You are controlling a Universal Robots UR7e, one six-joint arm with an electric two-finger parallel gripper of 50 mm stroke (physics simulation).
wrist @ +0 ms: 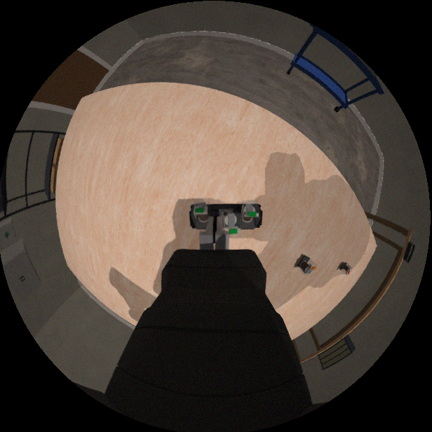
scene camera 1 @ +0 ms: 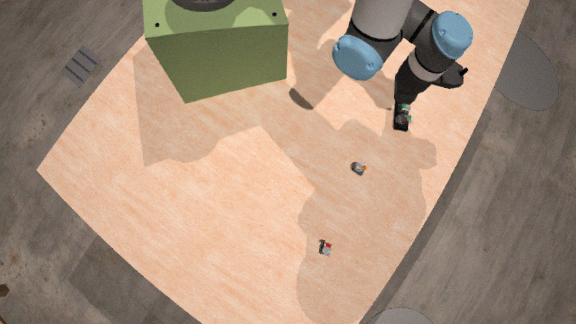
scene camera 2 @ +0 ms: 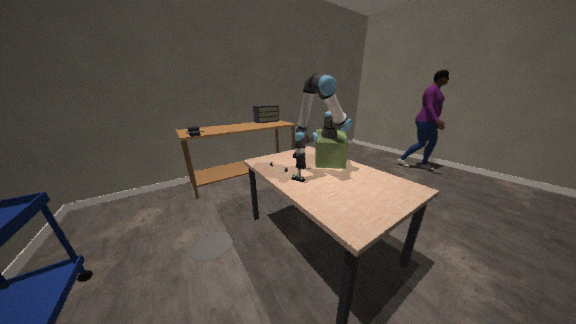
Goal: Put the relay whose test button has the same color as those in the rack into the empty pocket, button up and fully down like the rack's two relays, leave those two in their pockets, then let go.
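Frame: origin at the arm's base, x ahead, y left, z up, level; metres.
Where they show: gripper, fingertip midpoint: (scene camera 1: 403,100) (scene camera 2: 299,176); arm's base, link origin: (scene camera 2: 329,134).
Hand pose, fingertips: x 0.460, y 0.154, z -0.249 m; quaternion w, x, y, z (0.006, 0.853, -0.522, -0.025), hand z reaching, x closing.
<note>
Things, the pixels of their centre, and the offset from my fingertips. "pt": a spot on its surface instead. Level surfaces: height alone.
- black rack, surface spot: (scene camera 1: 400,128) pt 0.031 m ahead, 0.061 m right, 0.018 m down
- orange-button relay, body centre: (scene camera 1: 359,167) 0.000 m ahead, 0.207 m right, 0.015 m down
- red-button relay, body centre: (scene camera 1: 326,249) 0.044 m ahead, 0.404 m right, 0.015 m down
- table, surface height: 0.037 m down
The black rack (scene camera 1: 400,128) (wrist: 225,206) lies on the table under my gripper. In the wrist view a green-button relay (wrist: 202,218) sits in its left pocket and another (wrist: 247,217) in its right pocket. A third green-button relay (wrist: 230,220) is at the middle pocket, with its button off the line of the other two, toward my gripper; it looks turned or tilted, and its depth cannot be told. My gripper (wrist: 215,224) (scene camera 2: 299,173) is shut and empty, its tips close to the third relay's left side. Fingers and arm hide part of the rack in scene camera 1.
An orange-button relay (scene camera 1: 358,168) (wrist: 304,264) and a red-button relay (scene camera 1: 325,248) (wrist: 344,268) lie on the table (scene camera 1: 225,225) away from the rack. The green block (scene camera 1: 225,65) (scene camera 2: 331,152) bears the arm's base. A wooden shelf (scene camera 2: 235,129) stands behind the table; a person (scene camera 2: 431,110) is beyond it.
</note>
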